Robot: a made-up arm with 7 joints. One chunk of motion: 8 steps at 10 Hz.
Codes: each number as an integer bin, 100 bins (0 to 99) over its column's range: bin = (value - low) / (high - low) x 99, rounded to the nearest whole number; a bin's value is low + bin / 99 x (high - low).
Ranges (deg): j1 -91.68..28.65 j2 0..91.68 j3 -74.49..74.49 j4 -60.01..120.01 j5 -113..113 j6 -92.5..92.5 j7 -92.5..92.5
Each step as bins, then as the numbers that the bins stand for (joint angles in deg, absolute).
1 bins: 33 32 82 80 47 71 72
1 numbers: -51.57 29.63 48.91 85.46 -5.71 40.18 42.05
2 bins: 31 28 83 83 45 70 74
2 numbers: -54.00 25.93 50.41 90.92 -10.27 38.31 45.78
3 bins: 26 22 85 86 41 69 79
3 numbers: -60.08 20.37 53.42 96.37 -19.40 36.44 55.13
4 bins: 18 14 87 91 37 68 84
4 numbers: -69.80 12.96 56.43 105.46 -28.54 34.57 64.47
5 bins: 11 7 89 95 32 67 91
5 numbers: -78.31 6.48 59.44 112.74 -39.95 32.70 77.55
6 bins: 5 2 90 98 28 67 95
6 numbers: -85.60 1.85 60.95 118.19 -49.08 32.70 85.03
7 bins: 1 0 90 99 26 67 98
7 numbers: -90.46 0.00 60.95 120.01 -53.65 32.70 90.63
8 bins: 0 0 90 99 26 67 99
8 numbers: -91.68 0.00 60.95 120.01 -53.65 32.70 92.50
